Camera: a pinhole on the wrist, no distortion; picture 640 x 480 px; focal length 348.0 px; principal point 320.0 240.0 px. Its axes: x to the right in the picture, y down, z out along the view. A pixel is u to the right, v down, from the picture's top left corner.
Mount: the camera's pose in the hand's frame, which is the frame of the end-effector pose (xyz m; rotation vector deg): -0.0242 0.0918 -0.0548 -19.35 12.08 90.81
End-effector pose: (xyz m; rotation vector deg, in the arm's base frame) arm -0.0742 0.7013 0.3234 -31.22 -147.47 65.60
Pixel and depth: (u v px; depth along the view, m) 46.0 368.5 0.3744
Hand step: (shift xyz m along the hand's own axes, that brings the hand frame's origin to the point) -0.1882 -0.0644 0.3866
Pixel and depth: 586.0 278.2 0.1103
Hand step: -0.0471 0.2079 0.0188
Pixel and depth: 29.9 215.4 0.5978
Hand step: -0.0236 -0.1717 0.6787
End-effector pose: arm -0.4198 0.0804 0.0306 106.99 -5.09 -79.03
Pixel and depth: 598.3 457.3 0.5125
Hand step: -0.3936 0.6362 0.2618
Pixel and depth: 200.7 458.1 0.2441
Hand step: -0.1957 0.0890 0.1913
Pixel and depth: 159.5 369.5 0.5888
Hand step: -0.2873 0.0264 0.5736
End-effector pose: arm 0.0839 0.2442 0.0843 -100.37 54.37 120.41
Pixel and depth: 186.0 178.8 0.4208
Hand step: 0.0169 0.0857 0.4003
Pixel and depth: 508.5 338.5 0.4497
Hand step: -0.1933 0.4674 0.2739
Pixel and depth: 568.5 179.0 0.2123
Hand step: -0.0078 0.3080 0.0950
